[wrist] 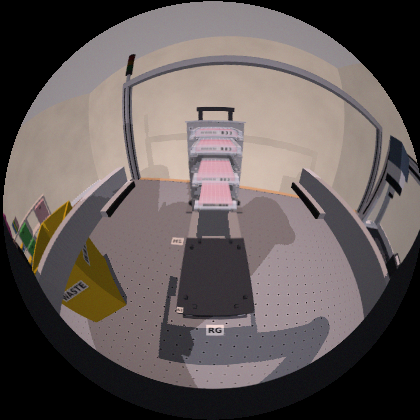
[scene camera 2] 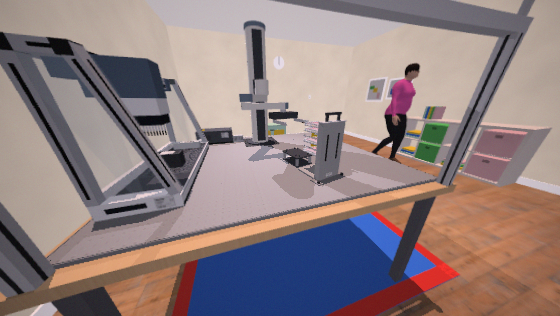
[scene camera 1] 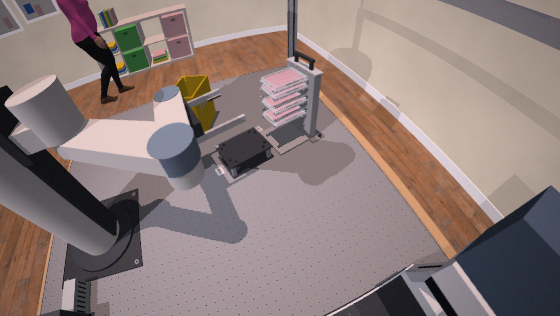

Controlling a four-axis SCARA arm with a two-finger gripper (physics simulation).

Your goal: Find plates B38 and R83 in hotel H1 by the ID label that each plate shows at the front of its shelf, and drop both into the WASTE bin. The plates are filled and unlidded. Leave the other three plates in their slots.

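Frame: origin at the arm's base, x ahead, y left, z up, level; metres.
Where they show: gripper, fingertip midpoint: (wrist: 212,170) (scene camera 2: 297,122) (scene camera 1: 230,103); arm's base, link origin: (scene camera 2: 260,142) (scene camera 1: 104,236).
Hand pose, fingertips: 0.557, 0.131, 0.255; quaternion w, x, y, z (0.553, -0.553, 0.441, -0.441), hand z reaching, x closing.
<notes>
Things, the pixels of their top centre, and the offset from my fingertips, as dx, dy, dz. "*": a spot on its surface instead.
- top plate, top centre: (wrist: 215,127) (scene camera 1: 284,76) +0.185, +0.038, +0.023
- second plate, top centre: (wrist: 215,140) (scene camera 1: 284,84) +0.184, +0.038, -0.005
- third plate, top centre: (wrist: 215,165) (scene camera 1: 284,98) +0.185, +0.038, -0.061
- lowest plate, top centre: (wrist: 214,187) (scene camera 1: 284,111) +0.185, +0.038, -0.117
- yellow WASTE bin, top centre: (wrist: 47,231) (scene camera 1: 186,86) -0.122, +0.262, -0.043
- low black platform, top centre: (wrist: 215,268) (scene camera 1: 242,143) (scene camera 2: 296,150) +0.014, -0.002, -0.173
- RG label, surface spot: (wrist: 215,330) * -0.090, -0.028, -0.242
- large framed machine, surface spot: (scene camera 1: 515,255) * +0.141, -0.622, +0.211
Hotel H1 (scene camera 1: 313,102) (scene camera 2: 330,150) (wrist: 216,123) holds several unlidded pink-filled plates, one above another. The top plate (scene camera 1: 284,78) (wrist: 216,133), second plate (wrist: 215,146), third plate (wrist: 215,170) and lowest plate (wrist: 215,195) show in the wrist view. The upper three show dark ID marks at the front, too small to read surely; the lowest one's label is not readable. My gripper (scene camera 1: 231,105) (wrist: 212,170) is open and empty, facing the hotel squarely from a distance, its fingers apart. The yellow WASTE bin (scene camera 1: 206,112) (wrist: 100,292) stands left of the hotel; its floor is hidden.
A low black platform (scene camera 1: 245,146) (scene camera 2: 297,154) (wrist: 215,275) stands in front of the hotel, with an RG label (wrist: 215,330) before it. A large framed machine (scene camera 1: 515,255) (scene camera 2: 127,75) stands at the table's other end. A person (scene camera 1: 80,22) (scene camera 2: 402,97) is beyond the table near shelves.
</notes>
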